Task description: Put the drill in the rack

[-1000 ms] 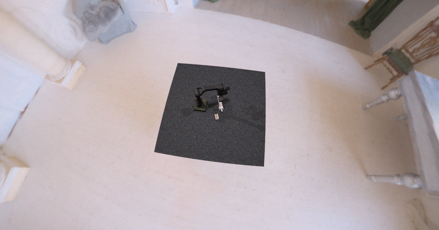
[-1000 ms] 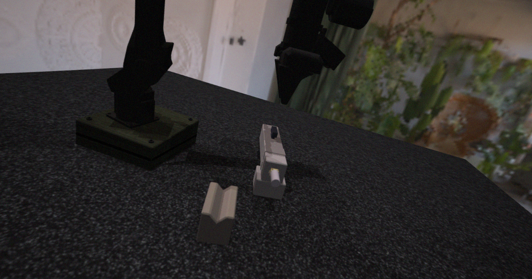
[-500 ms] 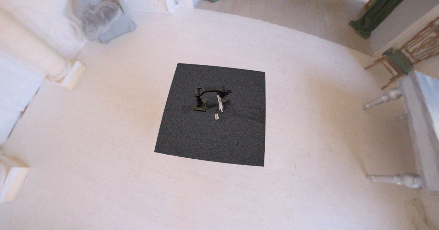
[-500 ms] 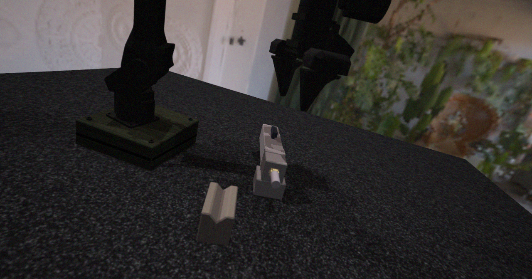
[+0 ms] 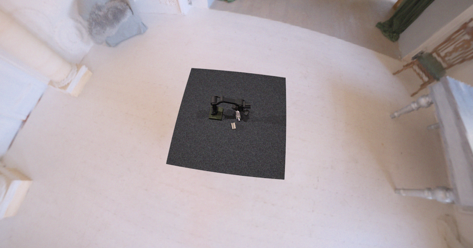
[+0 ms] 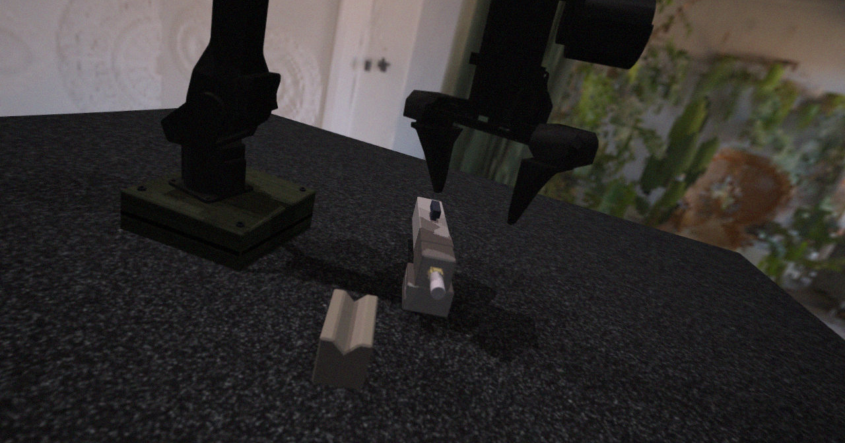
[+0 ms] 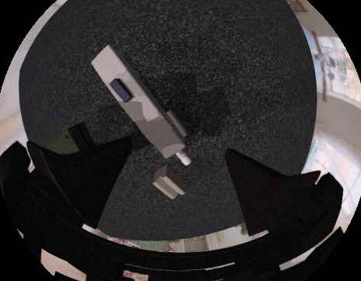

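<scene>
My gripper tip is now 20 mm past the drill, 10 mm to the left of it and 70 mm above it. The rest, counted from my gripper tip: dark key (60 mm behind, 60 mm to the left, 70 mm below); then grey holder block (50 mm behind, 40 mm to the left, 80 mm below); then grey v-groove rack (40 mm behind, 140 mm to the right, 100 mm below).
</scene>
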